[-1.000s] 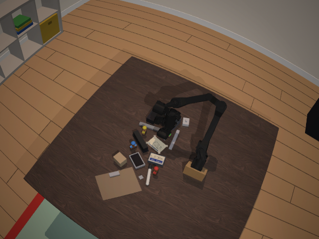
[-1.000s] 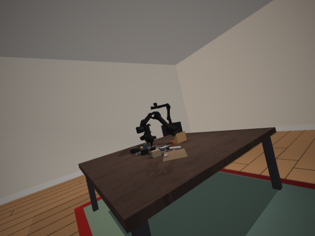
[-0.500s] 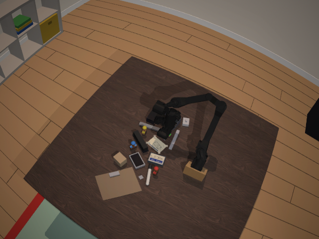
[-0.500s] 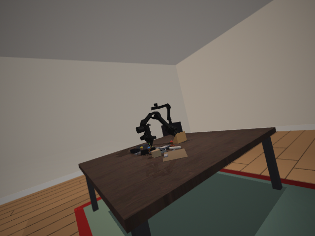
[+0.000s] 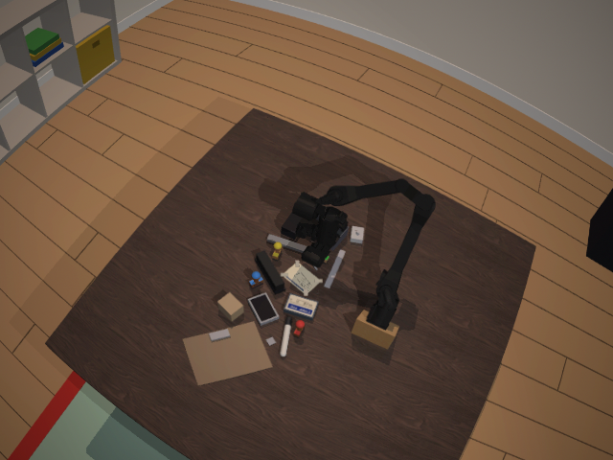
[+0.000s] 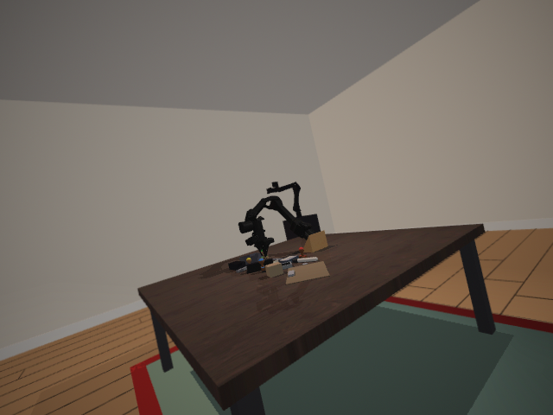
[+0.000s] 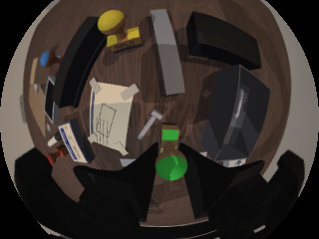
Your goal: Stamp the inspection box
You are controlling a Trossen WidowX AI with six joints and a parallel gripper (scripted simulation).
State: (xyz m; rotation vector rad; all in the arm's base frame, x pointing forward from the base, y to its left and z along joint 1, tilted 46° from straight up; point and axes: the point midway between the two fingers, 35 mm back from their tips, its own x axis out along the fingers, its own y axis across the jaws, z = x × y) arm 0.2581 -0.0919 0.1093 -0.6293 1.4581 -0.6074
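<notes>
The dark ink pad is 60 mm ahead of my gripper tip, 250 mm to the left of it and 30 mm below it. Round my gripper tip: cream card (20 mm ahead, 90 mm to the left, 30 mm below); then dark bin (40 mm ahead, 100 mm to the right, 20 mm below); then green-knobbed stamp (right at my gripper tip).
</notes>
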